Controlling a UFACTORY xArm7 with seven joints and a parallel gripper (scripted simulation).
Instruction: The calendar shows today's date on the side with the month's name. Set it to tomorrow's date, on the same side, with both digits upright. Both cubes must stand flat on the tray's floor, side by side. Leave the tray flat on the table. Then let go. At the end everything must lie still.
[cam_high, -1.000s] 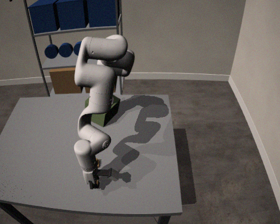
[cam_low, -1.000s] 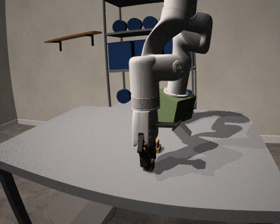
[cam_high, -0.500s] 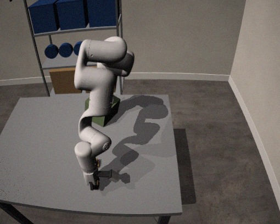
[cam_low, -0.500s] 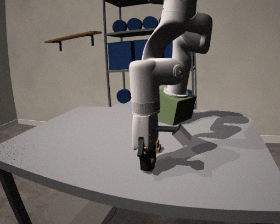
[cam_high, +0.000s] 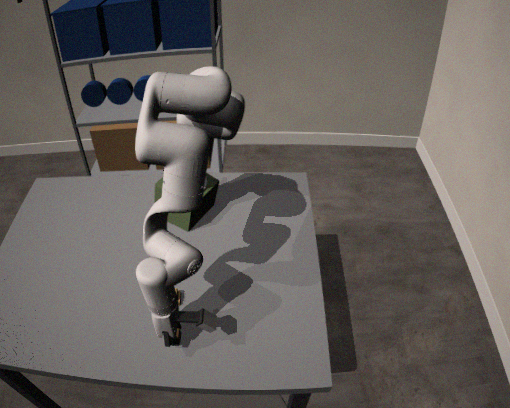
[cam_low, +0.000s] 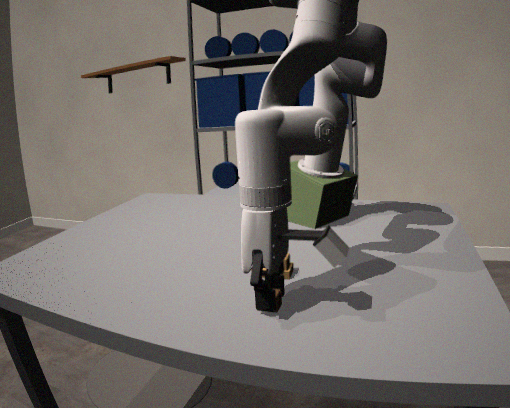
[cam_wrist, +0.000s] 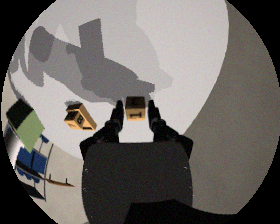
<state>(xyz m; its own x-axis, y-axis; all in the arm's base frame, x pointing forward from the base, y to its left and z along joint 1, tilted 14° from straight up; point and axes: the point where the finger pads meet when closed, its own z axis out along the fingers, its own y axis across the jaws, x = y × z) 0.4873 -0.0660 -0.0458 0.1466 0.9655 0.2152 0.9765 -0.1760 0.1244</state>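
Now: the cube 1 cm below my hand. Round my hand: wooden calendar tray 13 cm behind, 1 cm to the right, 2 cm below.
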